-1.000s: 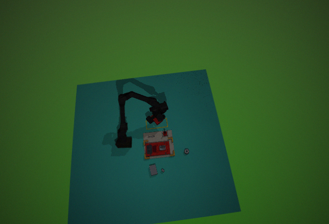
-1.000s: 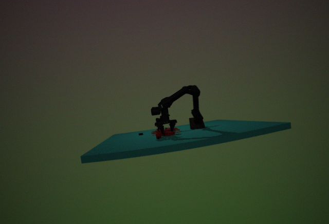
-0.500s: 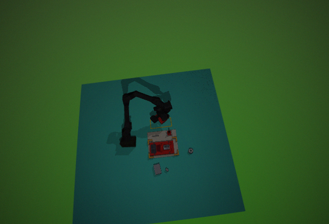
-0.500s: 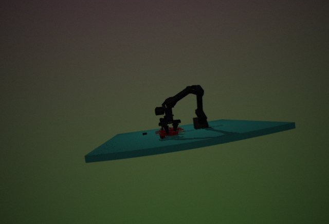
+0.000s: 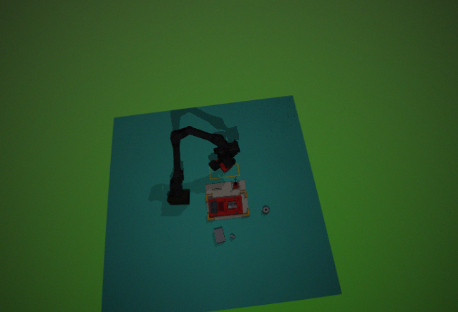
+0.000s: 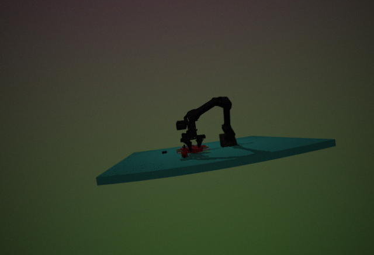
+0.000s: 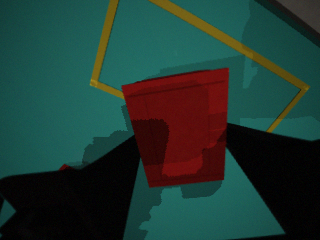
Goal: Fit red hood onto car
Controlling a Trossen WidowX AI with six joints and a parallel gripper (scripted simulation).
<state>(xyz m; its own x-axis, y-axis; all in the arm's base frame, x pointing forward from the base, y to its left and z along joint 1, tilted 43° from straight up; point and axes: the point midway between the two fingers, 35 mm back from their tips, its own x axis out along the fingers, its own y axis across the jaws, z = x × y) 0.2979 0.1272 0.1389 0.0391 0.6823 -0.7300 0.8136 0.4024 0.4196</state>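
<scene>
The grey engine block lies 27 cm to the right of my gripper tip and 3 cm ahead of it. From my gripper tip the other things lie so: grey jig 25 cm to the right, 1 cm below, 1 cm ahead; then red hood 1 cm above.
</scene>
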